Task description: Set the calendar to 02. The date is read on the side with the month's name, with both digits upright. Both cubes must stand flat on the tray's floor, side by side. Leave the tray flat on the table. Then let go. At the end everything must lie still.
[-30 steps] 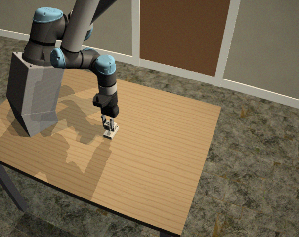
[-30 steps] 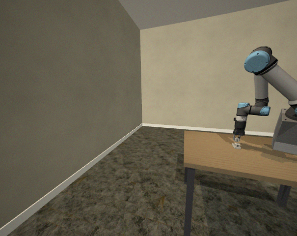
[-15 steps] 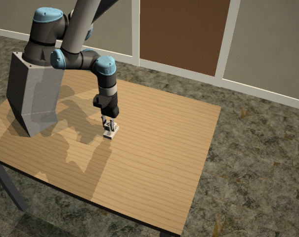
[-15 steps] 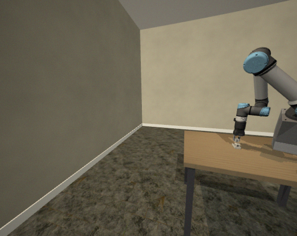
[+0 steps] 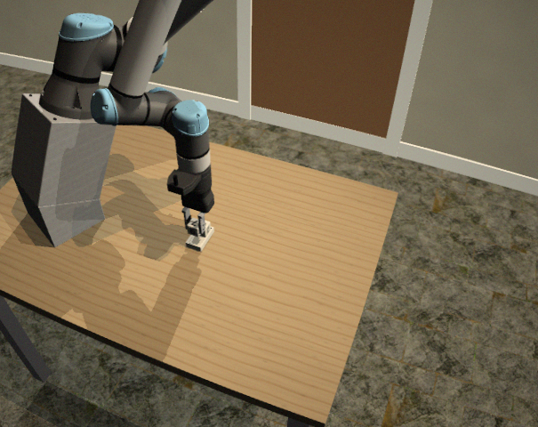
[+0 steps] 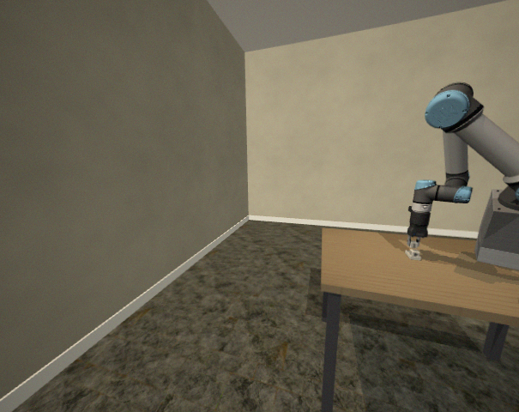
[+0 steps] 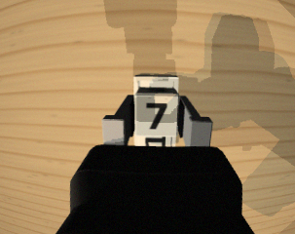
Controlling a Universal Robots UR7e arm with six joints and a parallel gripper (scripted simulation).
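My gripper is now 10 mm above the digit cube. The rest, counted from my hand: calendar tray 60 mm below, 20 mm to the left.
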